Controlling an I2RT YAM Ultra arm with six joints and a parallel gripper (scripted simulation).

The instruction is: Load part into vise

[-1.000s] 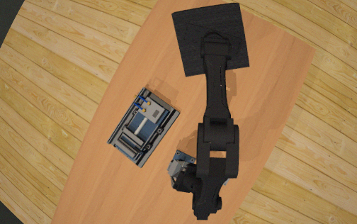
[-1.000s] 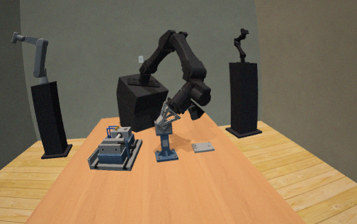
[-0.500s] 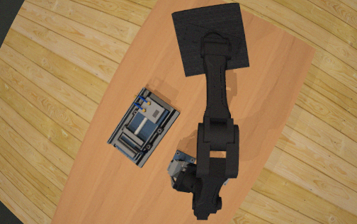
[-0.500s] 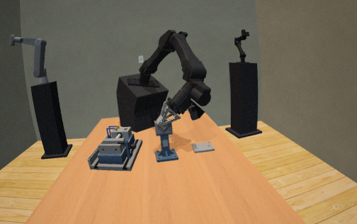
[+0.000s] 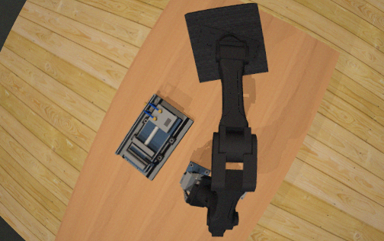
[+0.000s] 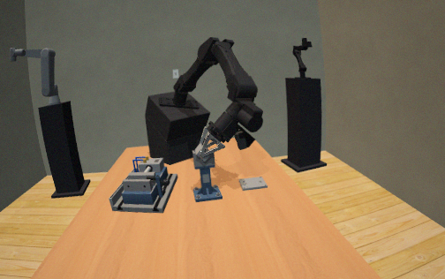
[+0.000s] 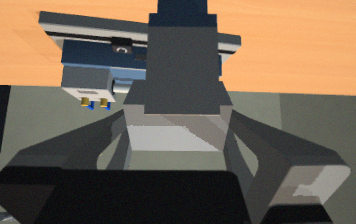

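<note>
Now: hand 1 cm above the part. The rest, counted from my hand: black rod 18 cm to the right, 7 cm below; cylinder rod 20 cm to the right, 9 cm behind, 8 cm below; moving jaw 21 cm to the right, 8 cm below, 4 cm behind.
</note>
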